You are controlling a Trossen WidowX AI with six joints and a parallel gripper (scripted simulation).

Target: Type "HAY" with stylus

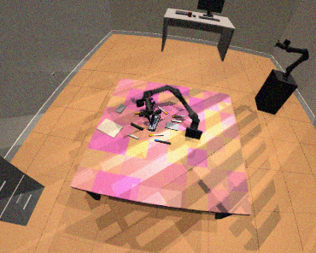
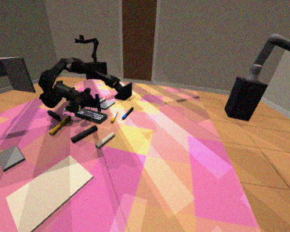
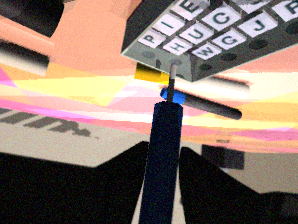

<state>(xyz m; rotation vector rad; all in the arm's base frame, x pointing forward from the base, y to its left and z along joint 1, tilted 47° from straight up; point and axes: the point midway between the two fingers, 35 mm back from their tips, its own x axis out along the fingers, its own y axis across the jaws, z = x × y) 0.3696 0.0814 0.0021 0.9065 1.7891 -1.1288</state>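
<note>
The blue stylus lies 10 mm below my gripper tip. Round my gripper tip: yellow marker: 130 mm ahead, 150 mm to the right, 80 mm below; then blue-tipped pen: 100 mm behind, 100 mm to the left, 80 mm below; then white sheet: 350 mm ahead, 100 mm to the left, 80 mm below.
</note>
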